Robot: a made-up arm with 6 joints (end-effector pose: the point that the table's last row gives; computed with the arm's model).
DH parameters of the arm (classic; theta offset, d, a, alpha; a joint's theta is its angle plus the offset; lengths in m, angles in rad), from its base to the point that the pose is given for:
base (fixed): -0.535 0 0.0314 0
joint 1: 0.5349 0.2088 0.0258 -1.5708
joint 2: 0.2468 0 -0.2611 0
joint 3: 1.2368 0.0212 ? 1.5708
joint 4: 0 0.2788 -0.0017 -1.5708
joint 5: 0 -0.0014 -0.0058 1.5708
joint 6: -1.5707 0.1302 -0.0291 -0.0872
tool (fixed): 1.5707 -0.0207 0 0
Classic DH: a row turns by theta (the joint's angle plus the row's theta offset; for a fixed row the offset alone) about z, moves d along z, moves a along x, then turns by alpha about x.
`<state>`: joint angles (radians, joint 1 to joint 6).
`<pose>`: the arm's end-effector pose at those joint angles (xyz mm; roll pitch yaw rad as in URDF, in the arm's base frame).
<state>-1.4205 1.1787 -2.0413 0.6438 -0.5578 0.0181</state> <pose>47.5 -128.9 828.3 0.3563 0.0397 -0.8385</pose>
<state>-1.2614 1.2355 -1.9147 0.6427 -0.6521 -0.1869</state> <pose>85.9 -195.9 800.7 0.4395 0.1963 -0.8968</pose>
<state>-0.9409 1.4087 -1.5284 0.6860 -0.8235 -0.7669</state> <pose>244.1 -329.3 648.2 0.2975 0.8484 -1.2255</pose>
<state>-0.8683 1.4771 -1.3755 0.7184 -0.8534 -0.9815</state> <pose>294.4 -354.4 564.3 -0.1126 1.0626 -1.6441</pose>
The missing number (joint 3, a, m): -0.0372
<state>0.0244 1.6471 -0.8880 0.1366 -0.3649 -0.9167</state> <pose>478.1 30.2 266.4 -2.0553 0.6833 -1.9857</pose>
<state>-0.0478 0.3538 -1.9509 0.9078 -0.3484 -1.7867</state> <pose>-249.3 1.0 738.6 0.4287 0.0789 -0.8748</pose>
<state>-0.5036 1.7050 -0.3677 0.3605 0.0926 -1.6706</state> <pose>261.2 -110.8 87.2 -2.9239 0.0051 -2.3389</pose>
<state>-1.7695 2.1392 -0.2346 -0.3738 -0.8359 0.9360</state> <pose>46.7 -284.8 36.7 2.5957 0.1934 0.7416</pose>
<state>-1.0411 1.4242 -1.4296 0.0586 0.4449 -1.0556</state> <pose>274.3 -360.6 478.8 -2.0286 0.5012 -2.8969</pose>
